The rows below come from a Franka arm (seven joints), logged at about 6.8 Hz.
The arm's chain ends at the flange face. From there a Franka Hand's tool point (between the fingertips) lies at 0.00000 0.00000 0.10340 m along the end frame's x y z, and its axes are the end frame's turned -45 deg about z.
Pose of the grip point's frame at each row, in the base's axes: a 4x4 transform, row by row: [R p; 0 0 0 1], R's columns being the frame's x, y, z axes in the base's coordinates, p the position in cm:
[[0.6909 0.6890 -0.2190 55.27], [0.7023 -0.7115 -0.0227 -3.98], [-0.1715 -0.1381 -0.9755 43.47], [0 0 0 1]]
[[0.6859 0.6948 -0.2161 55.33], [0.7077 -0.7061 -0.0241 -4.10], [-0.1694 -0.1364 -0.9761 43.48], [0 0 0 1]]
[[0.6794 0.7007 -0.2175 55.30], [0.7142 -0.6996 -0.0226 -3.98], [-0.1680 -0.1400 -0.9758 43.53], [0 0 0 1]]
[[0.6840 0.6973 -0.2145 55.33], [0.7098 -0.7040 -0.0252 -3.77], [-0.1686 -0.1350 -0.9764 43.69], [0 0 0 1]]
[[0.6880 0.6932 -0.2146 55.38], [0.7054 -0.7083 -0.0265 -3.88], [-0.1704 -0.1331 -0.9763 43.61], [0 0 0 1]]
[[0.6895 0.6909 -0.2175 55.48], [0.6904 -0.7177 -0.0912 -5.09], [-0.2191 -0.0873 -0.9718 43.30], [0 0 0 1]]
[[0.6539 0.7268 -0.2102 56.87], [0.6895 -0.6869 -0.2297 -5.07], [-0.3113 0.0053 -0.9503 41.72], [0 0 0 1]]
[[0.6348 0.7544 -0.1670 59.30], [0.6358 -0.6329 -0.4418 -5.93], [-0.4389 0.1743 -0.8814 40.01], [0 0 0 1]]
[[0.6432 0.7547 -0.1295 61.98], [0.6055 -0.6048 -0.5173 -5.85], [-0.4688 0.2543 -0.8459 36.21], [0 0 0 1]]
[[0.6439 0.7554 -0.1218 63.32], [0.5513 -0.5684 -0.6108 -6.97], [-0.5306 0.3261 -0.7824 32.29], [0 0 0 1]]
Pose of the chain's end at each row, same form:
[[0.9757 -0.0013 -0.2190 57.53], [-0.0065 -0.9997 -0.0227 -3.75], [-0.2189 0.0236 -0.9755 53.56], [0 0 0 1]]
[[0.9763 0.0063 -0.2161 57.56], [0.0011 -0.9997 -0.0241 -3.85], [-0.2162 0.0233 -0.9761 53.57], [0 0 0 1]]
[[0.9759 0.0151 -0.2175 57.55], [0.0103 -0.9997 -0.0226 -3.75], [-0.2178 0.0198 -0.9758 53.62], [0 0 0 1]]
[[0.9767 0.0094 -0.2145 57.55], [0.0041 -0.9997 -0.0252 -3.51], [-0.2147 0.0238 -0.9764 53.79], [0 0 0 1]]
[[0.9767 0.0037 -0.2146 57.60], [-0.0021 -0.9996 -0.0265 -3.61], [-0.2146 0.0264 -0.9763 53.70], [0 0 0 1]]
[[0.9761 0.0010 -0.2175 57.73], [-0.0193 -0.9957 -0.0912 -4.15], [-0.2167 0.0932 -0.9718 53.35], [0 0 0 1]]
[[0.9763 0.0515 -0.2102 59.04], [0.0018 -0.9733 -0.2297 -2.69], [-0.2164 0.2239 -0.9503 51.55], [0 0 0 1]]
[[0.9823 0.0846 -0.1670 61.03], [0.0021 -0.8971 -0.4418 -1.36], [-0.1871 0.4336 -0.8814 49.12], [0 0 0 1]]
[[0.9885 0.0788 -0.1295 63.32], [0.0005 -0.8558 -0.5173 -0.50], [-0.1517 0.5113 -0.8459 44.96], [0 0 0 1]]
[[0.9895 0.0788 -0.1218 64.58], [-0.0121 -0.7917 -0.6108 -0.65], [-0.1446 0.6058 -0.7824 40.38], [0 0 0 1]]

